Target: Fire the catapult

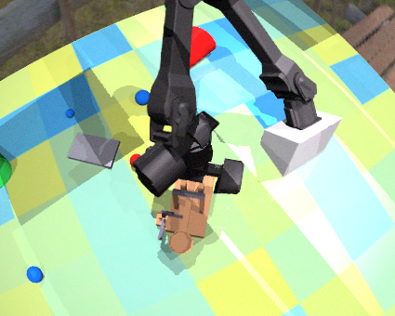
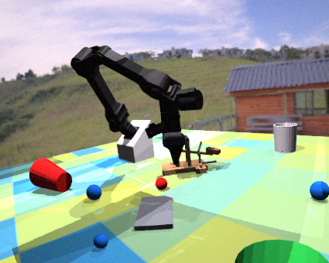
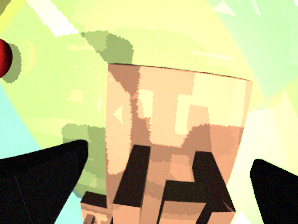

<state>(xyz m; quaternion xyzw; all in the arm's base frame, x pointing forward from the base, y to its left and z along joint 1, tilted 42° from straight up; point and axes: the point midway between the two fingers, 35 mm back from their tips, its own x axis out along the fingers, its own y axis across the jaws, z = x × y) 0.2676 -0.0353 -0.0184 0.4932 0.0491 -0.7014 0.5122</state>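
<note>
My gripper tip is now 30 mm short of the catapult frame, 30 mm to the right of it and 50 mm below it. Also, from my gripper tip: wooden catapult: 60 mm ahead, 50 mm to the left, 20 mm above; then red ball: 80 mm ahead, 120 mm to the right, 20 mm below; then flat grey plate: 160 mm ahead, 210 mm to the right, 30 mm below.
</note>
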